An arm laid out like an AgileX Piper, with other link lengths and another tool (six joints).
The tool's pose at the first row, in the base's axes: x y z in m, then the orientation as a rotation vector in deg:
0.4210 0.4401 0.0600 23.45 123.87 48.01
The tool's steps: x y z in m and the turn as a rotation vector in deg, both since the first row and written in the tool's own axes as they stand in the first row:
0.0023 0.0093 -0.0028 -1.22 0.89 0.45
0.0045 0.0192 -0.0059 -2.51 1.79 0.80
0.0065 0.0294 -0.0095 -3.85 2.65 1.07
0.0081 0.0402 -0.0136 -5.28 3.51 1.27
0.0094 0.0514 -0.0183 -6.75 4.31 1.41
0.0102 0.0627 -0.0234 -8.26 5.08 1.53
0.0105 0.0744 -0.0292 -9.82 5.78 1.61
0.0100 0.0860 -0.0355 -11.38 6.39 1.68
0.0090 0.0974 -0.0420 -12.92 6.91 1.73
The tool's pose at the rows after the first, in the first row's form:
0.4176 0.4469 0.0664 23.03 124.05 49.87
0.4140 0.4540 0.0735 22.46 124.19 51.76
0.4102 0.4609 0.0811 21.78 124.26 53.64
0.4062 0.4679 0.0896 20.96 124.25 55.57
0.4021 0.4747 0.0988 20.07 124.15 57.49
0.3979 0.4812 0.1086 19.14 123.99 59.43
0.3936 0.4874 0.1192 18.16 123.70 61.36
0.3894 0.4929 0.1305 17.20 123.32 63.25
0.3853 0.4979 0.1420 16.25 122.84 65.06

